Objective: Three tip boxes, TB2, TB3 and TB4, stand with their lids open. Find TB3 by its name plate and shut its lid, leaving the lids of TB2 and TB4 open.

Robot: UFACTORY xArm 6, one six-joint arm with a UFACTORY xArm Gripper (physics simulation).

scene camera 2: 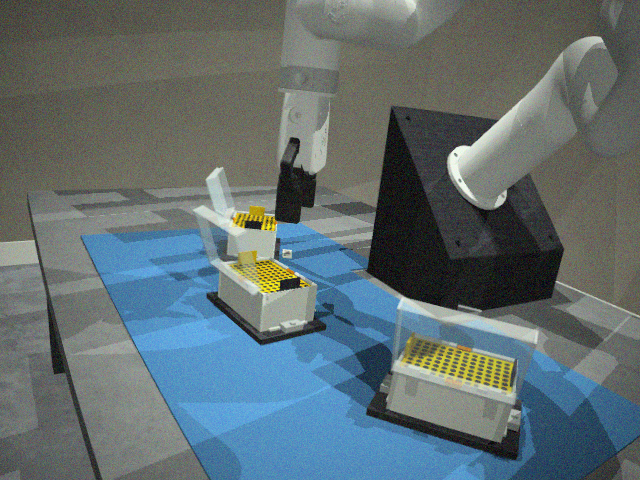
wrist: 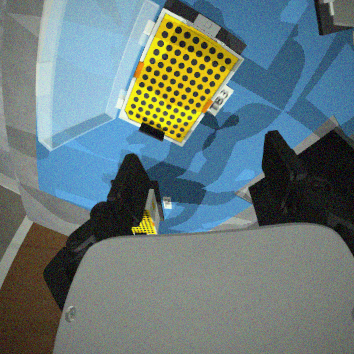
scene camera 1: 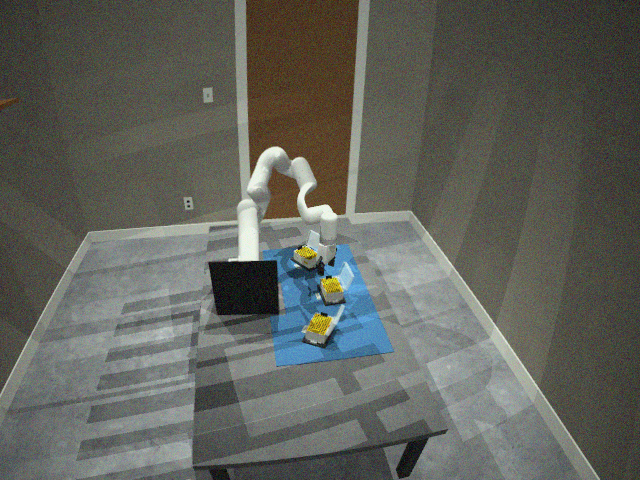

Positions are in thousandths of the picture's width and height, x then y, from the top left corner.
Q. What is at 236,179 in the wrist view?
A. A lid.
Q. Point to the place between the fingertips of my gripper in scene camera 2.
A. At 462,445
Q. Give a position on a lid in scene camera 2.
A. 716,730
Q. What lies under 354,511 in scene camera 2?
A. A lid.
